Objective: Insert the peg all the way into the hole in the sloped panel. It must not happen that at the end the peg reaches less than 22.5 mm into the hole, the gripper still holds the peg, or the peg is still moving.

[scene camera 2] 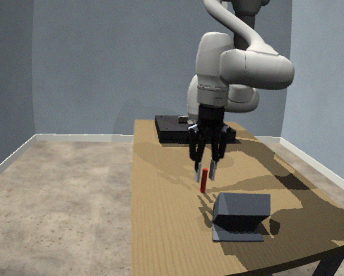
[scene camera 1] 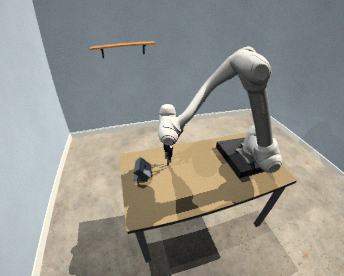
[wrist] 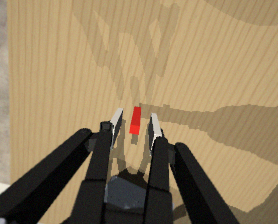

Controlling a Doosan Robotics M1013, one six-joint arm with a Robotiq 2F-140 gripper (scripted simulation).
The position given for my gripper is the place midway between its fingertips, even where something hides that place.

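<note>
Scene camera 2: my gripper [scene camera 2: 204,179]. Wrist view: gripper again [wrist: 136,119].
</note>
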